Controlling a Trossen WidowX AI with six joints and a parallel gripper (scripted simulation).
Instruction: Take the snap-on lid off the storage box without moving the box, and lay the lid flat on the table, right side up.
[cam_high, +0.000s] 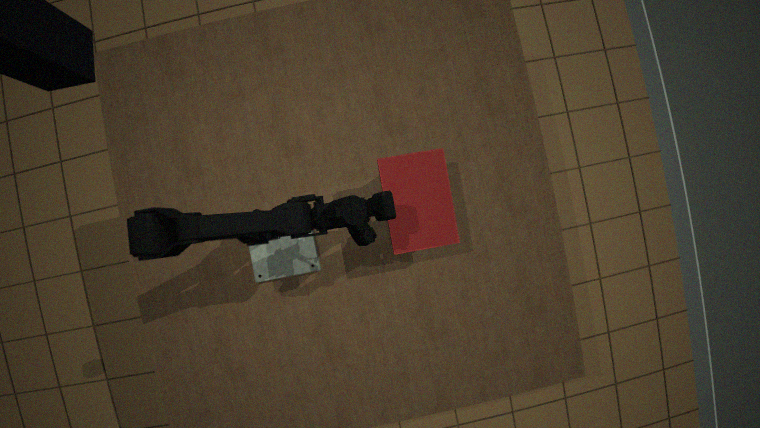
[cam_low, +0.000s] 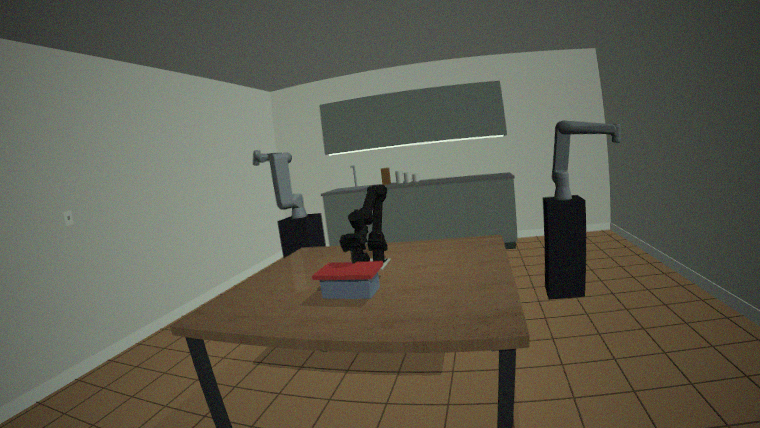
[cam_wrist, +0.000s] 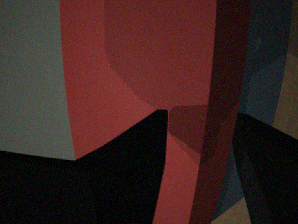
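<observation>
Right now the red lid is 7 cm ahead of my gripper tip. The rest, counted from my gripper tip: storage box (8 cm ahead, 5 cm below).
</observation>
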